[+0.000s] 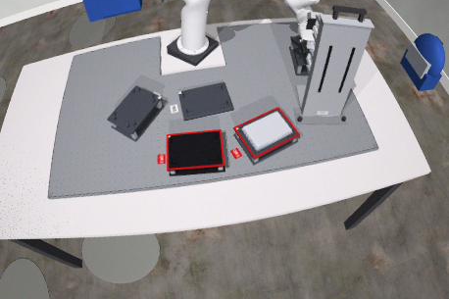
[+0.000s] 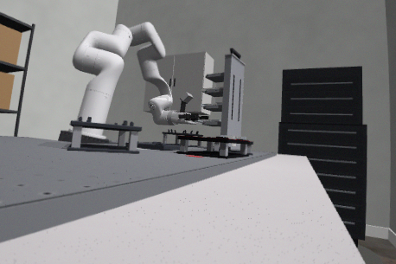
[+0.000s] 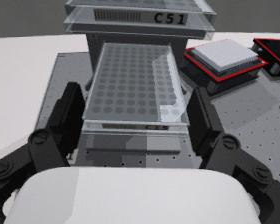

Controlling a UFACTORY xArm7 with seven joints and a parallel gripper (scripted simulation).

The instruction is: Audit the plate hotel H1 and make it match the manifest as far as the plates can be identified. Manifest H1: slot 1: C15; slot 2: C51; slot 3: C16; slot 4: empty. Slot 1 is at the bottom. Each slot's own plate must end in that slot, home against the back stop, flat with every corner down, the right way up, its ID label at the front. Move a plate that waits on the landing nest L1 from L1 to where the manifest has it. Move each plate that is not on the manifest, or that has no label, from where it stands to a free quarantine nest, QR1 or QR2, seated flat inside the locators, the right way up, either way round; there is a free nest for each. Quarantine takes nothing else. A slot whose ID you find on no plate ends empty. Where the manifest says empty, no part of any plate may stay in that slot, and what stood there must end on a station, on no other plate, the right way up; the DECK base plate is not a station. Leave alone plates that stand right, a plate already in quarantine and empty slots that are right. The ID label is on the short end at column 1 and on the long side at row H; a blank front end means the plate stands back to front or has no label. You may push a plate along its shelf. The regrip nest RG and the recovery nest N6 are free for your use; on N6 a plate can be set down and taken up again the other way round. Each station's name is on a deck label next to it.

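My hand is 70 mm short of the plate labelled C16, 20 mm to the left of it and 130 mm below it. Also, from my hand: RG label: 200 mm behind, 50 mm to the left, 140 mm below; then H1 label: 50 mm ahead, 90 mm to the left, 140 mm below; then white plate: 190 mm ahead, 250 mm to the right, 90 mm below.
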